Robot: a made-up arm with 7 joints. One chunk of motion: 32 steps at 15 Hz.
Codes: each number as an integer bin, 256 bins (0 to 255) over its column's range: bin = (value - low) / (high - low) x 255, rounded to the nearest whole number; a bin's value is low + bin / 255 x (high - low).
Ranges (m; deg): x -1.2..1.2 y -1.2..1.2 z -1.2..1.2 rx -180..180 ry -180..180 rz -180..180
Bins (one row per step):
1: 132 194 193 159 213 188
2: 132 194 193 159 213 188
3: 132 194 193 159 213 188
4: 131 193 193 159 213 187
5: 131 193 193 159 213 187
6: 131 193 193 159 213 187
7: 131 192 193 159 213 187
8: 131 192 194 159 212 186
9: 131 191 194 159 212 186
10: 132 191 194 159 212 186
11: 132 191 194 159 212 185
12: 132 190 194 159 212 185
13: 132 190 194 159 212 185
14: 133 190 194 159 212 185
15: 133 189 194 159 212 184
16: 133 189 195 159 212 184
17: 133 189 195 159 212 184
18: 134 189 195 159 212 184
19: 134 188 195 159 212 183
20: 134 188 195 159 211 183
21: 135 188 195 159 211 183
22: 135 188 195 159 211 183
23: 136 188 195 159 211 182
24: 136 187 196 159 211 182
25: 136 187 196 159 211 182
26: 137 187 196 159 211 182
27: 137 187 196 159 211 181
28: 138 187 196 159 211 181
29: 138 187 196 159 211 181
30: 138 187 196 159 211 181
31: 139 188 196 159 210 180
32: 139 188 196 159 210 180
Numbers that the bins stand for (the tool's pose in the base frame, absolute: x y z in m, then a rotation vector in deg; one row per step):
1: 0.0424 0.6259 0.6165 44.47 120.71 85.41
2: 0.0424 0.6259 0.6165 44.47 120.71 85.41
3: 0.0424 0.6259 0.6165 44.47 120.71 85.41
4: 0.0329 0.6165 0.6165 44.47 120.71 84.00
5: 0.0329 0.6165 0.6165 44.47 120.71 84.00
6: 0.0329 0.6165 0.6165 44.47 120.71 84.00
7: 0.0329 0.6071 0.6165 44.47 120.71 84.00
8: 0.0329 0.6071 0.6259 44.47 119.29 82.59
9: 0.0329 0.5976 0.6259 44.47 119.29 82.59
10: 0.0424 0.5976 0.6259 44.47 119.29 82.59
11: 0.0424 0.5976 0.6259 44.47 119.29 81.18
12: 0.0424 0.5882 0.6259 44.47 119.29 81.18
13: 0.0424 0.5882 0.6259 44.47 119.29 81.18
14: 0.0518 0.5882 0.6259 44.47 119.29 81.18
15: 0.0518 0.5788 0.6259 44.47 119.29 79.76
16: 0.0518 0.5788 0.6353 44.47 119.29 79.76
17: 0.0518 0.5788 0.6353 44.47 119.29 79.76
18: 0.0612 0.5788 0.6353 44.47 119.29 79.76
19: 0.0612 0.5694 0.6353 44.47 119.29 78.35
20: 0.0612 0.5694 0.6353 44.47 117.88 78.35
21: 0.0706 0.5694 0.6353 44.47 117.88 78.35
22: 0.0706 0.5694 0.6353 44.47 117.88 78.35
23: 0.0800 0.5694 0.6353 44.47 117.88 76.94
24: 0.0800 0.5600 0.6447 44.47 117.88 76.94
25: 0.0800 0.5600 0.6447 44.47 117.88 76.94
26: 0.0894 0.5600 0.6447 44.47 117.88 76.94
27: 0.0894 0.5600 0.6447 44.47 117.88 75.53
28: 0.0988 0.5600 0.6447 44.47 117.88 75.53
29: 0.0988 0.5600 0.6447 44.47 117.88 75.53
30: 0.0988 0.5600 0.6447 44.47 117.88 75.53
31: 0.1082 0.5694 0.6447 44.47 116.47 74.12
32: 0.1082 0.5694 0.6447 44.47 116.47 74.12

